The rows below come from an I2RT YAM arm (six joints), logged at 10 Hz.
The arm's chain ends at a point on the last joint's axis. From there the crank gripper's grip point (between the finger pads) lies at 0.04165 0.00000 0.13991 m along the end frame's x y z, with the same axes.
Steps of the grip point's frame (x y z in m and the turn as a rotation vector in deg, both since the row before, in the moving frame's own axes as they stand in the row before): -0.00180 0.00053 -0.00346 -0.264 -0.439 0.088; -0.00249 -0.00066 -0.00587 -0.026 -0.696 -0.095; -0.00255 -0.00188 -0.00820 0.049 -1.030 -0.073; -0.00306 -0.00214 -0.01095 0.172 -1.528 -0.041; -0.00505 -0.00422 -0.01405 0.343 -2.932 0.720; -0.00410 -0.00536 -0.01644 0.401 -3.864 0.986
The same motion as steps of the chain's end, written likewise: -0.00073 -0.00018 -0.00377 -0.264 -0.439 0.088; -0.00079 -0.00066 -0.00637 -0.026 -0.696 -0.095; -0.00003 -0.00171 -0.00893 0.049 -1.030 -0.073; 0.00069 -0.00169 -0.01201 0.172 -1.528 -0.041; 0.00216 -0.00385 -0.01600 0.343 -2.932 0.720; 0.00542 -0.00501 -0.01893 0.401 -3.864 0.986
